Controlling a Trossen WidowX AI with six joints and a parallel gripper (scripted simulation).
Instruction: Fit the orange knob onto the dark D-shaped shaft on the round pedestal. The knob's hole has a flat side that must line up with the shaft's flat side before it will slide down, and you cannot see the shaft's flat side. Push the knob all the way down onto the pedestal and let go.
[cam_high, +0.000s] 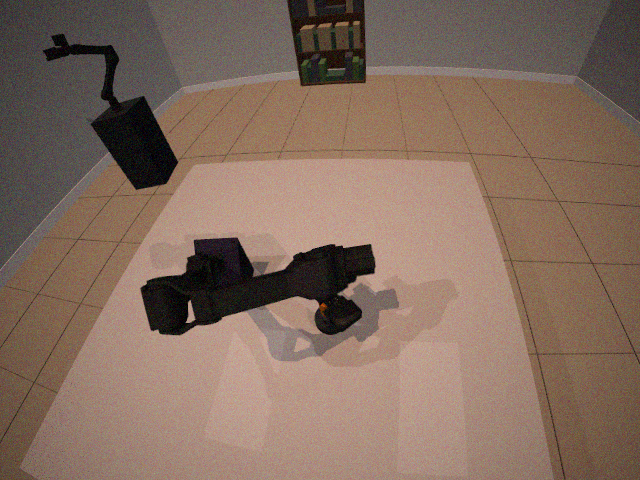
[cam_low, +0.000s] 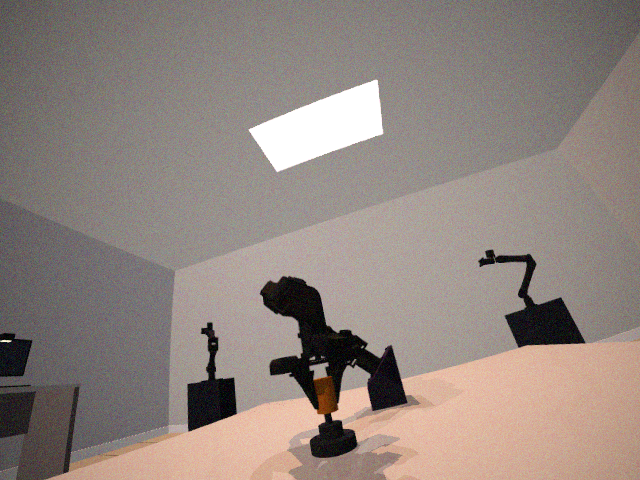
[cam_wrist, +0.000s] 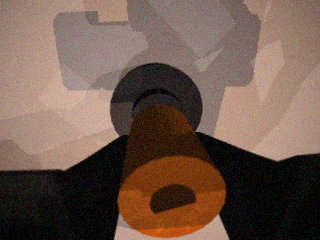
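The orange knob lies 2 cm above my gripper tip. Also, from my gripper tip: round pedestal: 4 cm below.
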